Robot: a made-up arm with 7 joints. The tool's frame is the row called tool.
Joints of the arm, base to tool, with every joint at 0 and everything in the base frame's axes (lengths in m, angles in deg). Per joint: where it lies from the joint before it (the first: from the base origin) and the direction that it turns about. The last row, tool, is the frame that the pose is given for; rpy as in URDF.
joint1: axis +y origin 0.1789 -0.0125 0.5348
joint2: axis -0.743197 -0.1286 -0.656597 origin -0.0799 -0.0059 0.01
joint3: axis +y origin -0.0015 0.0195 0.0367
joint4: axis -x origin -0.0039 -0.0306 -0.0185
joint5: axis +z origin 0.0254 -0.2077 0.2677
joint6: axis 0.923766 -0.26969 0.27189 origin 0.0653 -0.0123 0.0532
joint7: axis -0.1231 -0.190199 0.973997 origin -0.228 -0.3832 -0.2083
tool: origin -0.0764 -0.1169 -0.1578 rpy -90 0 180
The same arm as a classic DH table. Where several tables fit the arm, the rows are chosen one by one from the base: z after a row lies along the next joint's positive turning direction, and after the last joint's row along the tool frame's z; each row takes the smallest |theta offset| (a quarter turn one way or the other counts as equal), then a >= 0, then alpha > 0; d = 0 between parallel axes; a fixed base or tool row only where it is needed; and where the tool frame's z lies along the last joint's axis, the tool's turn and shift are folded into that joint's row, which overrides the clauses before.
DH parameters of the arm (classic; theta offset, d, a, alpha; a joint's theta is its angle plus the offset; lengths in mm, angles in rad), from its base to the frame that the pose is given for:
base (fixed): 0 534.8 178.9 -1.5708
joint1: 0.8472 -11.5 -60.4 -1.6998
joint2: 0 30.3 -28.5 1.6998
joint3: 0.7236 -14.1 18.5 -1.5708
joint4: 1.5708 -21.5 207.7 -1.5708
joint5: -0.2841 302.2 -6.5 -1.2954
joint6: 0.2235 -80.7 458.7 1.367
joint7: -1.3279 -221.4 95.6 -1.3794
tool (fixed): -0.1257 145.4 0 0

